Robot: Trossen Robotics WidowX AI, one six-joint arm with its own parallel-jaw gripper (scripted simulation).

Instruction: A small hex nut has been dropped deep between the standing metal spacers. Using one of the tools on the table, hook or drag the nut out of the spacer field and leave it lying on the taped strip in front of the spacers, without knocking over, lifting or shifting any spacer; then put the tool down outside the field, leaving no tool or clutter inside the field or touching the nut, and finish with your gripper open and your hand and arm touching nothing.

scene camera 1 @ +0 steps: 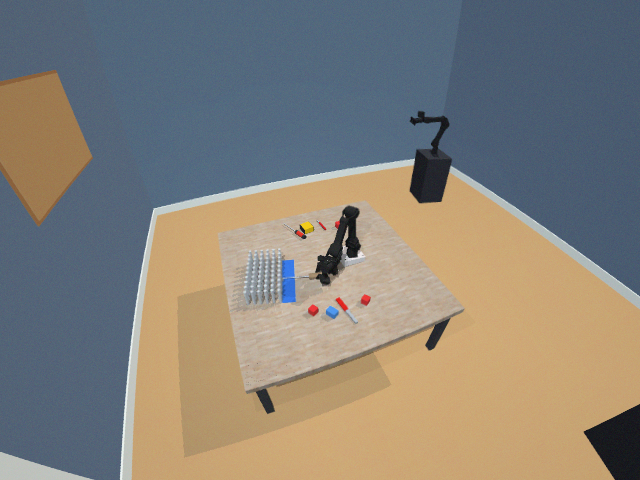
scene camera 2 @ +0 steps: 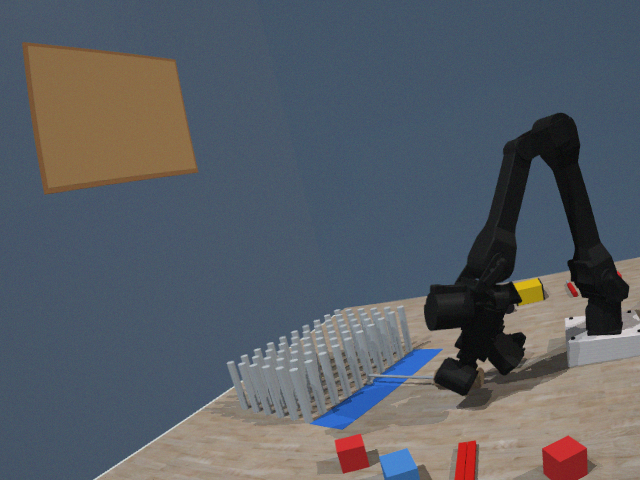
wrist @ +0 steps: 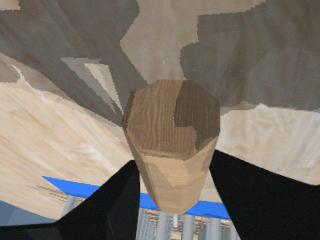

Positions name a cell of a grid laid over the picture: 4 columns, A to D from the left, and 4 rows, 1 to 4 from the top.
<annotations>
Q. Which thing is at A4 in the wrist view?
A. A blue taped strip.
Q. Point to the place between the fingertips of the gripper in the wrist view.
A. C3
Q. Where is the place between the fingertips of the gripper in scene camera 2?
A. C4
</annotations>
